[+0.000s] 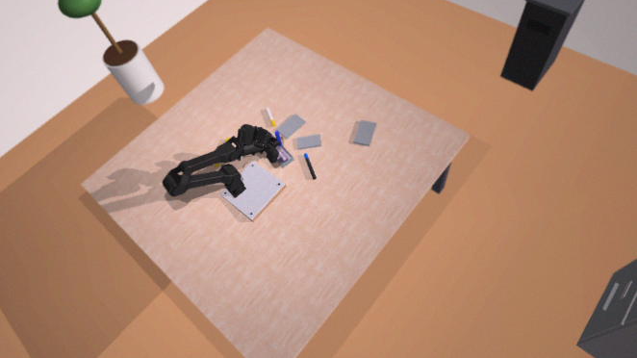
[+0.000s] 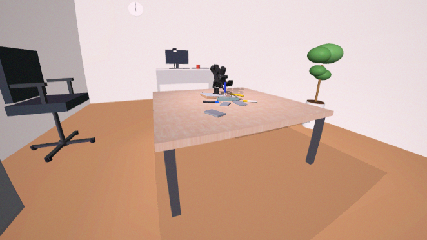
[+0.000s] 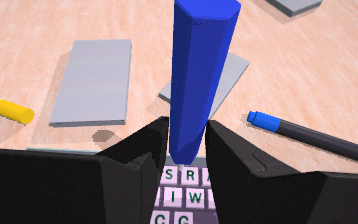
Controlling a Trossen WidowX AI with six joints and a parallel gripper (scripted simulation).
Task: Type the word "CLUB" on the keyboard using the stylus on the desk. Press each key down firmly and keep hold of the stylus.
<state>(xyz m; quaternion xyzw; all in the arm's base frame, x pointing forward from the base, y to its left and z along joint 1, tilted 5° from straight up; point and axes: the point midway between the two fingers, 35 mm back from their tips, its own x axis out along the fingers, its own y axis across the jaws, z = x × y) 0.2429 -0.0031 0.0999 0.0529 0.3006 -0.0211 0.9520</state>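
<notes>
My gripper tip is 3 cm past the c key, 2 cm to the right of it and 9 cm above it. The rest, counted from my gripper tip: thin metal tip (5 cm below); blue stylus (2 cm below); blue-tipped black pen (5 cm ahead, 12 cm to the right, 10 cm below).
</notes>
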